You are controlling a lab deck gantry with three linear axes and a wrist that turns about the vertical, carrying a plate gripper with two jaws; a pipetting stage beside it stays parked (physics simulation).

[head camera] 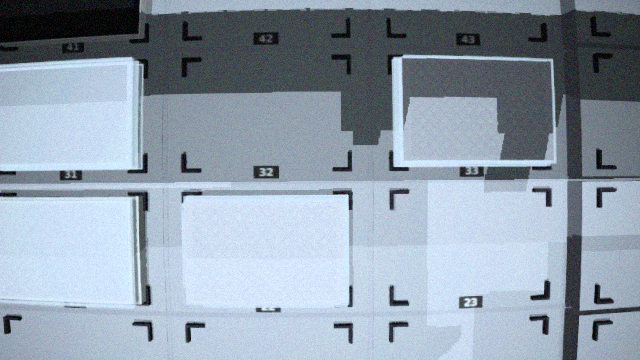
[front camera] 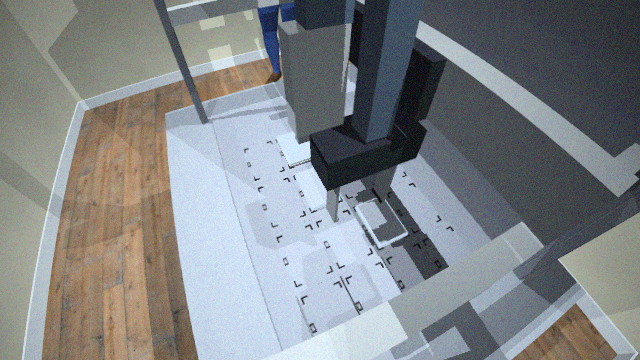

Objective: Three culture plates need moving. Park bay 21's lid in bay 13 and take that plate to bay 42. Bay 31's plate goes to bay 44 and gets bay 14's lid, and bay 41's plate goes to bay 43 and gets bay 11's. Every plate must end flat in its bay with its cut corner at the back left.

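Seen in the pictures: gripper, between the fingertips: (front camera: 355,205); robot's base, origin of its link: (front camera: 245,150).
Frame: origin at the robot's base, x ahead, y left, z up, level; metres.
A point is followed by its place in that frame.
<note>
My gripper (front camera: 361,205) {y 0.160, x 0.400, z 0.158 m} is open and empty, its jaws low over the middle of the deck. It does not show in the head view. Bay 21's plate (front camera: 294,150) {y 0.139, x 0.082, z 0.016 m} (head camera: 65,250) {y 0.152, x 0.072, z 0.017 m} is white, with layered edges. Bay 31's white plate (head camera: 65,120) {y 0.252, x 0.074, z 0.017 m} lies flat behind it; my gripper hides it in the front view. Bay 41's black plate (head camera: 65,17) {y 0.334, x 0.071, z 0.017 m} is partly in view at the head view's top left. A white slab (front camera: 311,190) {y 0.129, x 0.238, z 0.014 m} (head camera: 267,250) {y 0.153, x 0.231, z 0.014 m} lies on bay 22. A see-through, white-rimmed lid or plate (front camera: 394,227) {y 0.274, x 0.427, z 0.014 m} (head camera: 450,130) {y 0.241, x 0.368, z 0.014 m} lies on bay 33. Cut corners cannot be made out.
A grey box-shaped unit (front camera: 317,80) hangs beside the gripper's blue-grey column (front camera: 385,70) {y 0.149, x 0.420, z 0.462 m}. A frame post (front camera: 182,65) {y -0.103, x -0.207, z 0.225 m} stands at the deck's far left, and a pale beam (front camera: 465,265) {y 0.120, x 0.612, z 0.400 m} crosses the near right. Labels for bay 42 (head camera: 266,39) {y 0.317, x 0.228, z 0.000 m} and bay 43 (head camera: 468,39) {y 0.318, x 0.392, z 0.000 m} show.
</note>
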